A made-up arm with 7 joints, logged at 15 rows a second.
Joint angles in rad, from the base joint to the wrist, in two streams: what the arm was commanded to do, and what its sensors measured. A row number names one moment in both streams.
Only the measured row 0 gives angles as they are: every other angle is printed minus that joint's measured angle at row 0.
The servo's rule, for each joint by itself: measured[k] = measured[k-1] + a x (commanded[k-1-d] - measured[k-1]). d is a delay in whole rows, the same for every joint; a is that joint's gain. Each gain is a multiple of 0.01, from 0.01 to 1. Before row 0 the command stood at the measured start. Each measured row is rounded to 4 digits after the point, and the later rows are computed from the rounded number. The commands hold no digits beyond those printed.
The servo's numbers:
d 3
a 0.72 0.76 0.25 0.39 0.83 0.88 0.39
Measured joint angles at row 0:
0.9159 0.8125 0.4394 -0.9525 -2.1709 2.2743 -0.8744
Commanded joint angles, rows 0 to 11:
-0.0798 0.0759 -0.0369 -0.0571 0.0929 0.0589 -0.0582
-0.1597 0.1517 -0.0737 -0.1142 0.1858 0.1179 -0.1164
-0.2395 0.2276 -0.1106 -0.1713 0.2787 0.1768 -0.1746
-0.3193 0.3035 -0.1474 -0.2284 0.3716 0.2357 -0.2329
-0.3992 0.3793 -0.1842 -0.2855 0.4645 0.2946 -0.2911
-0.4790 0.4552 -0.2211 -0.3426 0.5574 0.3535 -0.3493
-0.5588 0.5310 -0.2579 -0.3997 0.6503 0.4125 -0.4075
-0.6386 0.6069 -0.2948 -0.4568 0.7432 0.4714 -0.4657
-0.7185 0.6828 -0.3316 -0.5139 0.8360 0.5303 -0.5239
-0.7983 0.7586 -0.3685 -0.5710 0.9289 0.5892 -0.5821
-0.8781 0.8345 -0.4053 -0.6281 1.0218 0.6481 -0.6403
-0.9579 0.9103 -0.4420 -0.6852 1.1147 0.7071 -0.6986
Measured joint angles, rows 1 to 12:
0.0000 0.0000 0.0000 0.0000 0.0000 0.0000 0.0000
0.0000 0.0000 0.0000 0.0000 0.0000 0.0000 0.0000
0.0000 0.0000 0.0000 0.0000 0.0000 0.0000 0.0000
-0.0575 0.0577 -0.0092 -0.0223 0.0771 0.0518 -0.0227
-0.1311 0.1291 -0.0253 -0.0581 0.1673 0.1100 -0.0592
-0.2091 0.2040 -0.0466 -0.1022 0.2598 0.1688 -0.1042
-0.2884 0.2796 -0.0718 -0.1514 0.3526 0.2277 -0.1544
-0.3682 0.3554 -0.0999 -0.2037 0.4455 0.2866 -0.2077
-0.4480 0.4312 -0.1302 -0.2579 0.5384 0.3455 -0.2629
-0.5278 0.5070 -0.1621 -0.3132 0.6313 0.4045 -0.3193
-0.6076 0.5829 -0.1953 -0.3692 0.7242 0.4634 -0.3764
-0.6874 0.6588 -0.2294 -0.4256 0.8170 0.5223 -0.4339

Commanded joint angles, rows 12 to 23:
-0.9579 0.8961 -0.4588 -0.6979 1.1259 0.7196 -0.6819
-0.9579 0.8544 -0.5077 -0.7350 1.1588 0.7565 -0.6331
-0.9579 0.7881 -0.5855 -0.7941 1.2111 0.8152 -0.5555
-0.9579 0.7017 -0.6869 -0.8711 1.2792 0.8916 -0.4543
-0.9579 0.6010 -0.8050 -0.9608 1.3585 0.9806 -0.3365
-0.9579 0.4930 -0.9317 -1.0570 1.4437 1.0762 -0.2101
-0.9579 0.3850 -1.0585 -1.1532 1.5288 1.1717 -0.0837
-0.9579 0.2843 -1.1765 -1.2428 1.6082 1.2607 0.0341
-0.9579 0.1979 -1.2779 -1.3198 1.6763 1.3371 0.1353
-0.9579 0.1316 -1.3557 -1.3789 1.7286 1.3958 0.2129
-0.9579 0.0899 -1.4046 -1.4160 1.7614 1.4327 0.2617
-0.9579 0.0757 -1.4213 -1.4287 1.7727 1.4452 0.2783
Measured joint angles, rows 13 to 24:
-0.7672 0.7346 -0.2642 -0.4823 0.9099 0.5812 -0.4917
-0.8470 0.8105 -0.2995 -0.5392 1.0028 0.6401 -0.5497
-0.9268 0.8863 -0.3351 -0.5961 1.0957 0.6991 -0.6078
-0.9492 0.8937 -0.3660 -0.6358 1.1208 0.7171 -0.6367
-0.9555 0.8638 -0.4014 -0.6745 1.1523 0.7518 -0.6353
-0.9572 0.8063 -0.4474 -0.7211 1.2011 0.8076 -0.6042
-0.9577 0.7268 -0.5073 -0.7796 1.2659 0.8815 -0.5457
-0.9578 0.6312 -0.5817 -0.8503 1.3428 0.9687 -0.4641
-0.9579 0.5262 -0.6692 -0.9309 1.4265 1.0633 -0.3650
-0.9579 0.4189 -0.7665 -1.0176 1.5114 1.1587 -0.2553
-0.9579 0.3166 -0.8690 -1.1054 1.5917 1.2485 -0.1424
-0.9579 0.2264 -0.9712 -1.1890 1.6619 1.3265 -0.0341

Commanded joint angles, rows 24 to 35:
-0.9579 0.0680 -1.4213 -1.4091 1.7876 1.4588 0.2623
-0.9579 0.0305 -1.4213 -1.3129 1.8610 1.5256 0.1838
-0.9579 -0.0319 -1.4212 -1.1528 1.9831 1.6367 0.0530
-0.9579 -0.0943 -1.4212 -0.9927 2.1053 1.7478 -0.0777
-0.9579 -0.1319 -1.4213 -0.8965 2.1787 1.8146 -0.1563
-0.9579 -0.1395 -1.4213 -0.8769 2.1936 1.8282 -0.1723
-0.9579 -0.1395 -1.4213 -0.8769 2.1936 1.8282 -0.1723
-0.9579 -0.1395 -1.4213 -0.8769 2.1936 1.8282 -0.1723
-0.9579 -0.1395 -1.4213 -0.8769 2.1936 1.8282 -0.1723
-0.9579 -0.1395 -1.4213 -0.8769 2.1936 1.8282 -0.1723
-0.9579 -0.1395 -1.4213 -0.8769 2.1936 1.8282 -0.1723
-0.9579 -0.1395 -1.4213 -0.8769 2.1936 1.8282 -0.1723
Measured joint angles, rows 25 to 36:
-0.9579 0.1544 -1.0673 -1.2631 1.7173 1.3875 0.0622
-0.9579 0.1054 -1.1516 -1.3227 1.7539 1.4273 0.1400
-0.9579 0.0828 -1.2190 -1.3640 1.7695 1.4431 0.1939
-0.9579 0.0716 -1.2696 -1.3816 1.7845 1.4569 0.2206
-0.9579 0.0404 -1.3075 -1.3548 1.8480 1.5174 0.2062
-0.9579 -0.0145 -1.3359 -1.2760 1.9601 1.6224 0.1465
-0.9579 -0.0751 -1.3572 -1.1655 2.0806 1.7328 0.0591
-0.9579 -0.1183 -1.3732 -1.0606 2.1620 1.8048 -0.0249
-0.9579 -0.1344 -1.3852 -0.9890 2.1882 1.8254 -0.0824
-0.9579 -0.1383 -1.3942 -0.9453 2.1927 1.8279 -0.1175
-0.9579 -0.1392 -1.4010 -0.9186 2.1934 1.8282 -0.1389
-0.9579 -0.1394 -1.4061 -0.9023 2.1936 1.8282 -0.1519

